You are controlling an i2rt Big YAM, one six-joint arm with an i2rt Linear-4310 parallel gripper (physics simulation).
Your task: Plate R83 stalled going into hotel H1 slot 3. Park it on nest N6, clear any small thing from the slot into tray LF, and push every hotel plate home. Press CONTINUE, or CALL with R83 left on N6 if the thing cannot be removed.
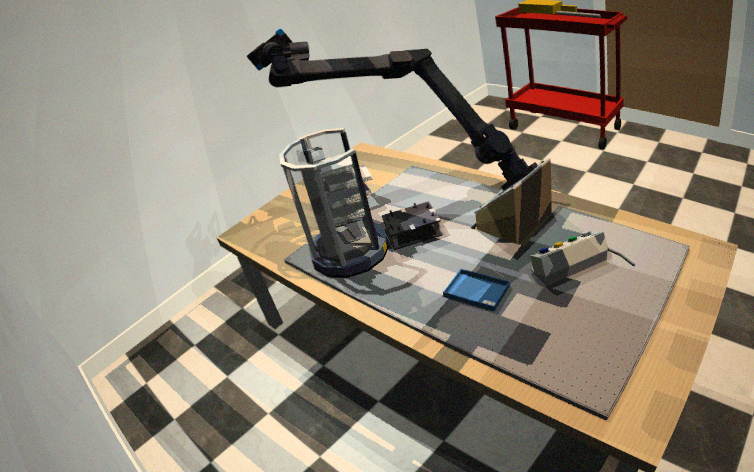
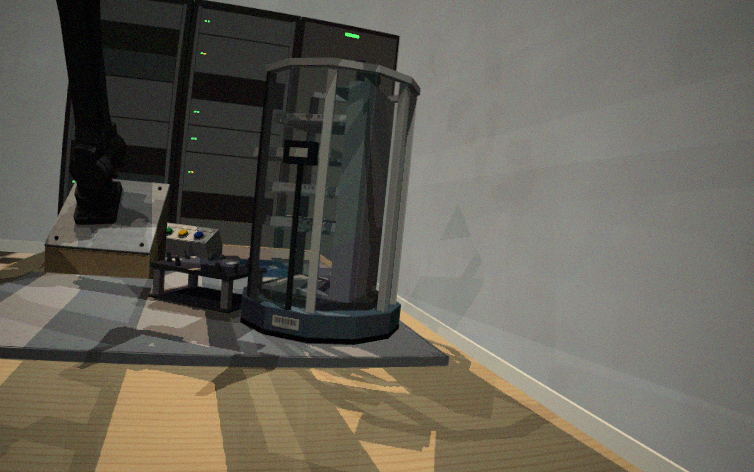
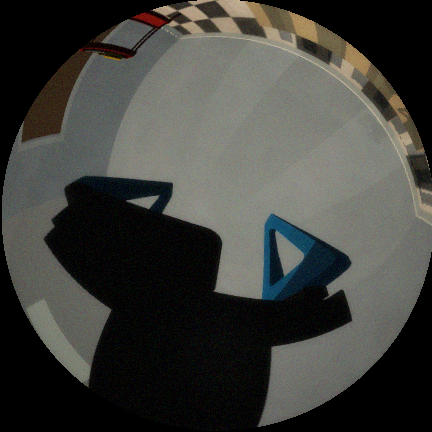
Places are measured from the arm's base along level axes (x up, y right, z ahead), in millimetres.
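Pixels of known places: gripper, fingertip midpoint: (image 3: 220, 203); arm's base at its link origin: (image 1: 520, 178) (image 2: 99, 204).
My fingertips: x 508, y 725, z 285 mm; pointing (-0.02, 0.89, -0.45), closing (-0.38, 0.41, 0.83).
Observation:
Ahead of a thing's pixels: the offset from my fingertips to its top centre. "pt": to the spot under its first point. Level surfaces: height alone.
My gripper (image 1: 269, 49) (image 3: 220, 203) has blue fingertips. It is open and empty, high above and behind the clear-walled round tower (image 1: 348, 268) (image 2: 333, 322). Stacked pale plates (image 1: 342, 198) (image 2: 308, 118) show inside the tower; their labels, the slot numbers and any small thing in a slot cannot be made out. A low dark stand (image 1: 412, 223) (image 2: 203, 268) with small posts is beside the tower; its label is not readable. A blue tray {dx -626, dy -787, dz +99 mm} (image 1: 475, 288) lies on the mat. A pale control box {dx -559, dy -970, dz -121 mm} (image 1: 575, 259) (image 2: 191, 241) has blue, yellow and green buttons.
The arm's wedge base (image 1: 509, 217) (image 2: 133, 222) stands behind the control box. A grey perforated mat {dx -643 mm} (image 1: 589, 339) covers much of the wooden table {dx -656 mm} (image 1: 676, 339). A black post with a framed label {pt dx -379, dy -226, dz +66 mm} (image 2: 300, 142) stands at the tower. A red cart (image 1: 562, 104) is farther back.

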